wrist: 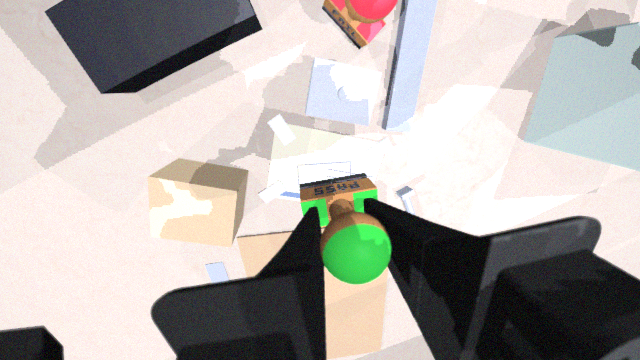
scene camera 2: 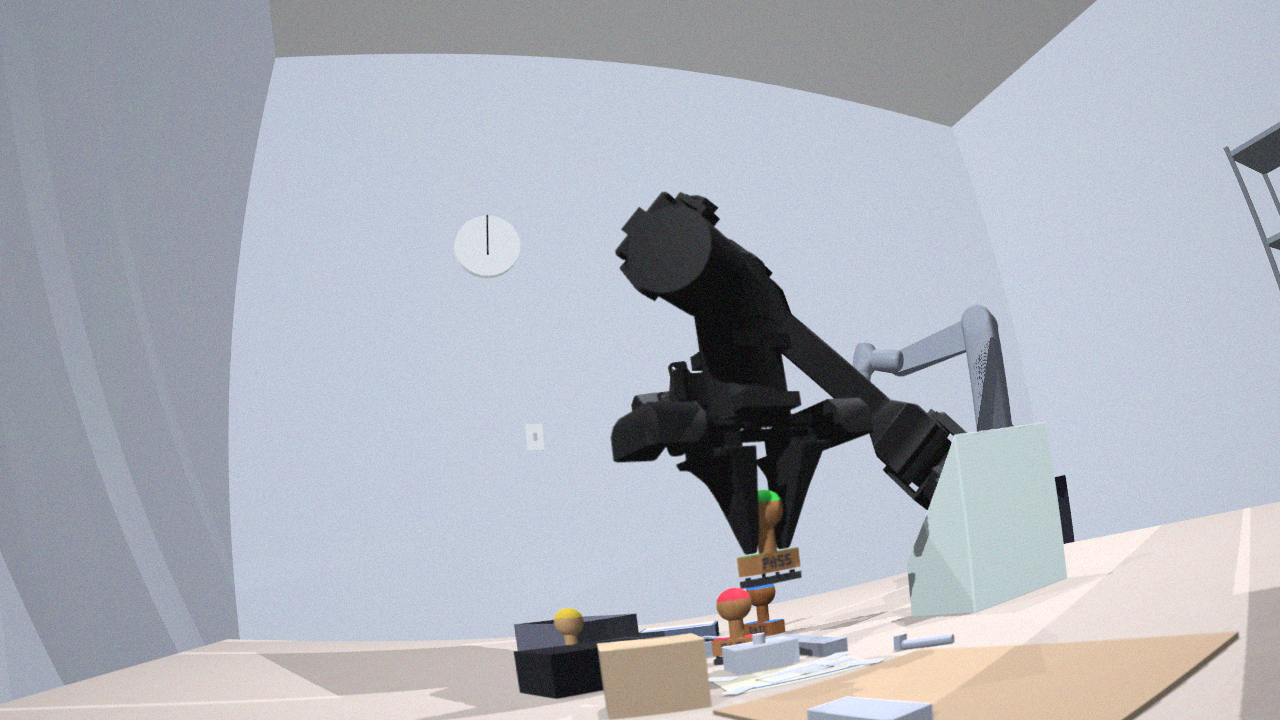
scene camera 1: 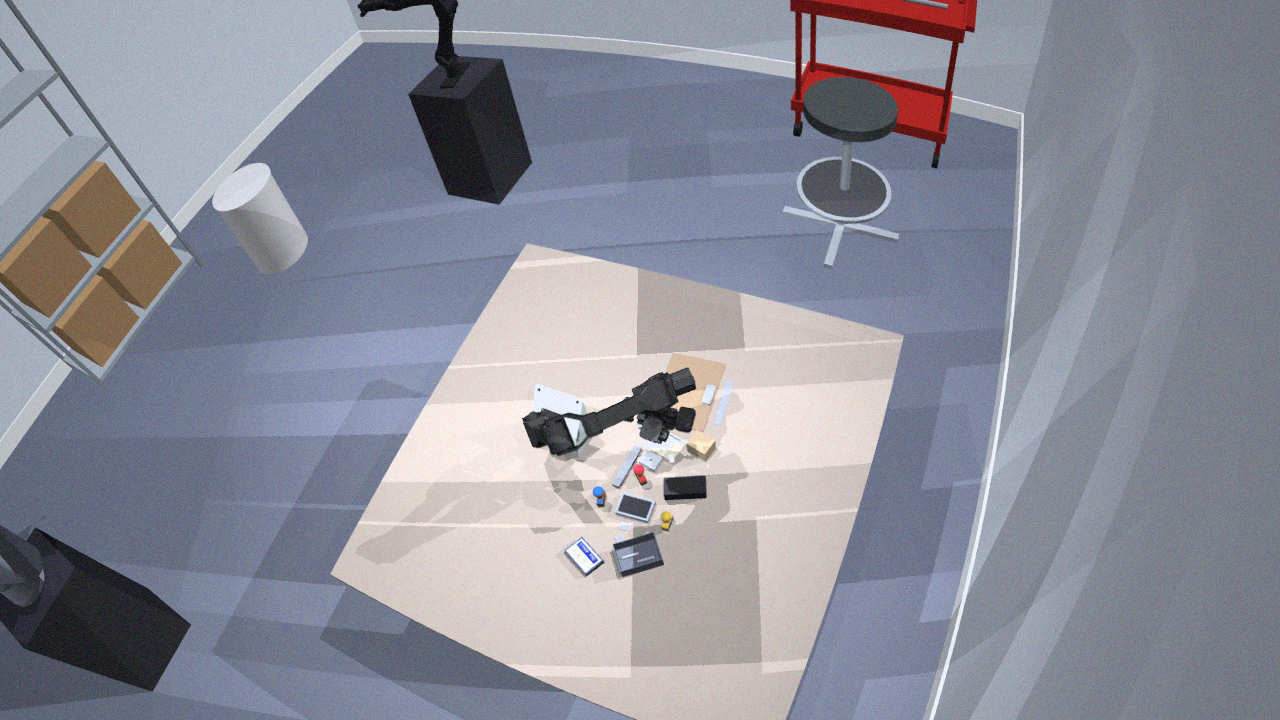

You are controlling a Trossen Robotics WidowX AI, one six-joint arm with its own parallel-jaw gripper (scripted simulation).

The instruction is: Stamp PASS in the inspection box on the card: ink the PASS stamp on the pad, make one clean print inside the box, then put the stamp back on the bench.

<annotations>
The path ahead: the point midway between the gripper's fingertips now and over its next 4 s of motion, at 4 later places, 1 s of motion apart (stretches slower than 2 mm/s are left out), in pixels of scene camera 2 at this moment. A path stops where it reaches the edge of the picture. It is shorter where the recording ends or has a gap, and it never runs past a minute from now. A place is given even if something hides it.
My gripper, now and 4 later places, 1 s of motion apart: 767,551; 784,565; 786,593; 789,620; 793,639
</annotations>
